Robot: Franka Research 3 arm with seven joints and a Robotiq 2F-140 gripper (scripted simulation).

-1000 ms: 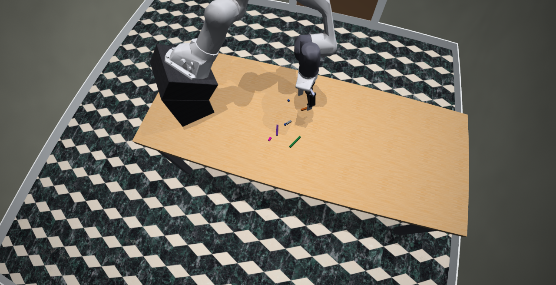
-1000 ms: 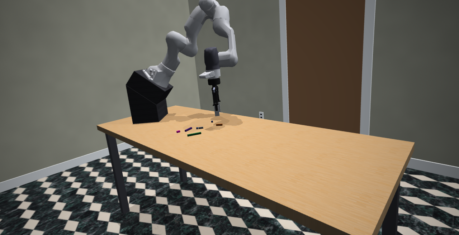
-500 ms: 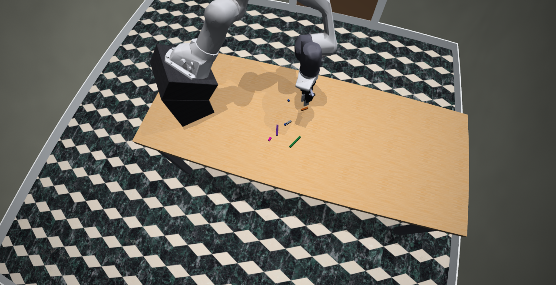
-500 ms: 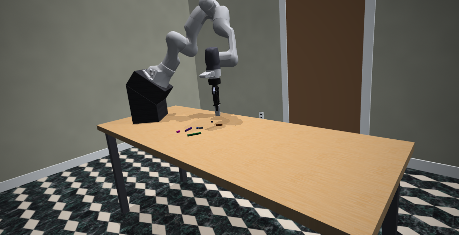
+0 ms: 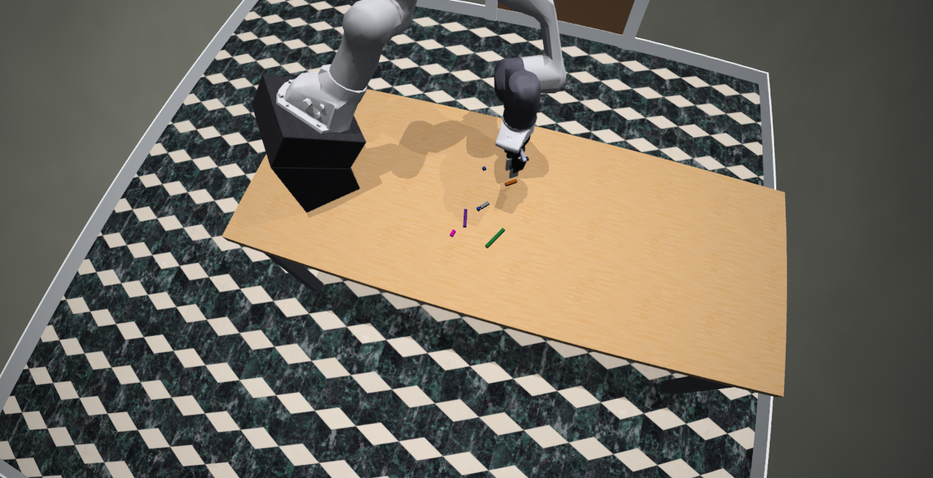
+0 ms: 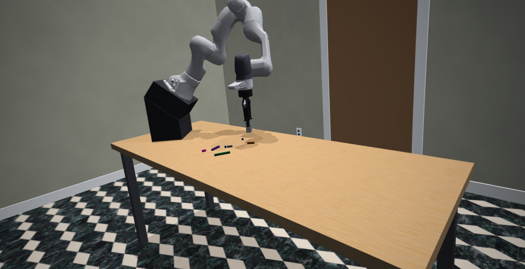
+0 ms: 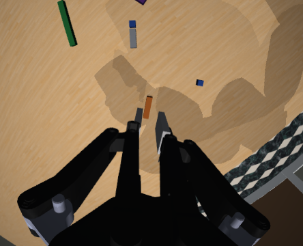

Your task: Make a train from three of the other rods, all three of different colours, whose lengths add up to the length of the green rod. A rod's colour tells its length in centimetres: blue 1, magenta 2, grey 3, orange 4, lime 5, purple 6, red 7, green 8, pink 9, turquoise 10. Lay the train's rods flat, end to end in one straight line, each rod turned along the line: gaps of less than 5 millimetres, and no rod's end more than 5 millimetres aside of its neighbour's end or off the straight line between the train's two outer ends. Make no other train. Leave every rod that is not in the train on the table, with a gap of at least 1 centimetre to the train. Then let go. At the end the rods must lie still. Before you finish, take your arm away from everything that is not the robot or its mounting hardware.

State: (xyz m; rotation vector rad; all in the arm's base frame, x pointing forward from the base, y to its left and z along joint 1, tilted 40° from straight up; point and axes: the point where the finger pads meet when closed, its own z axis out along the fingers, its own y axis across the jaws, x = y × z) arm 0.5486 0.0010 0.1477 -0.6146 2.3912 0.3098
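Right now my hand is 100 mm above the orange rod. Round my hand: purple rod 160 mm to the right, 110 mm behind, 100 mm below; grey rod 100 mm to the right, 100 mm below, 60 mm behind; green rod 200 mm to the right, 100 mm below.
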